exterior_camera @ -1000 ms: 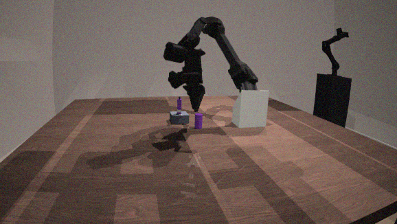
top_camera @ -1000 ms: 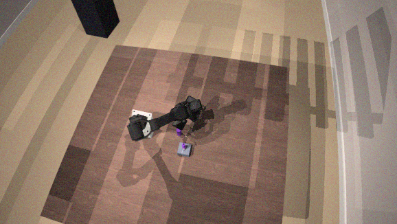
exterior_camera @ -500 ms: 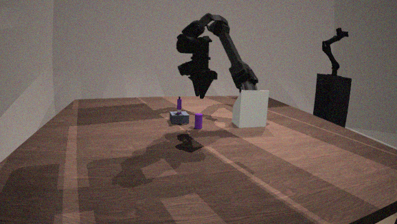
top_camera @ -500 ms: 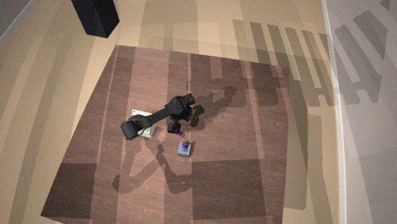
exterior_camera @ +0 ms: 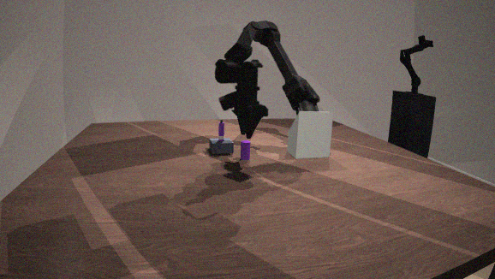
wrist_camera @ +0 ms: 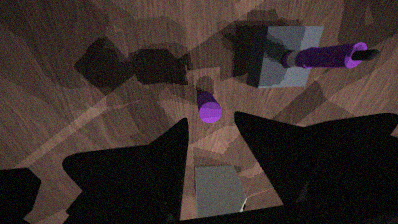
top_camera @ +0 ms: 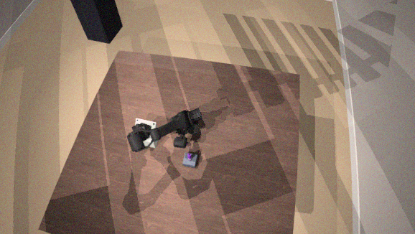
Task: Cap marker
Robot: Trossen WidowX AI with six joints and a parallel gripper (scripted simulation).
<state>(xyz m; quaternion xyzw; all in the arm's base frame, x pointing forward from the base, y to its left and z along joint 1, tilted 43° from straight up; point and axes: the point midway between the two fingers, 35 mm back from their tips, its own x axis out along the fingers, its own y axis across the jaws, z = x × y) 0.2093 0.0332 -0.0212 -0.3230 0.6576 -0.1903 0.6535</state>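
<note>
The purple marker cap lies 40 mm below my gripper tip. Also, from my gripper tip: grey holder block 90 mm to the right, 70 mm ahead, 50 mm below.
</note>
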